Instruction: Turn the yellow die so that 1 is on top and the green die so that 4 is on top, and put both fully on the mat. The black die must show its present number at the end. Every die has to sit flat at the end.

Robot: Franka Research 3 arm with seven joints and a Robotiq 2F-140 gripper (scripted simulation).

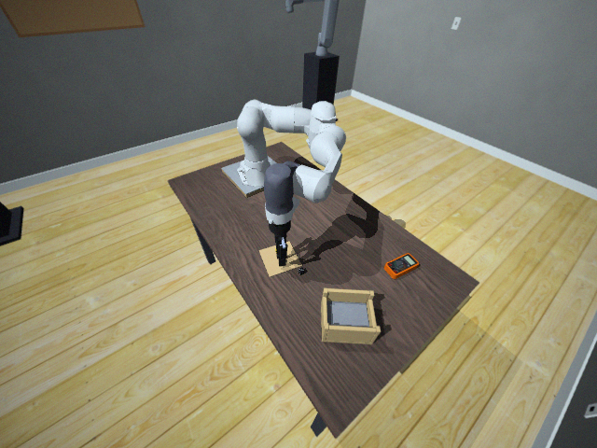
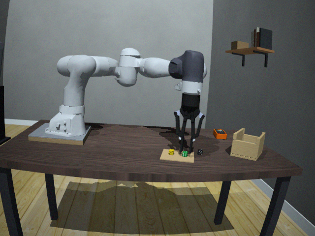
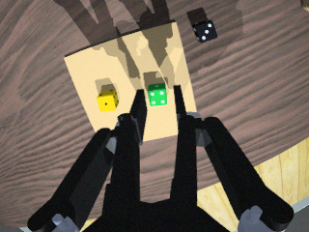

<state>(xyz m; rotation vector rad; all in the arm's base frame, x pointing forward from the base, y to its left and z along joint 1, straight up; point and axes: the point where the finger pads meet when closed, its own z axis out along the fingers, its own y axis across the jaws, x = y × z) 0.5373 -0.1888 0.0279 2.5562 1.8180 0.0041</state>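
Now: hand 4 cm above the green die. From my hand the other things lie so: yellow die (6 cm behind, 4 cm below, 2 cm to the left); then black die (8 cm ahead, 5 cm below, 4 cm to the left); then tan mat (5 cm below, 3 cm behind, 1 cm to the left).
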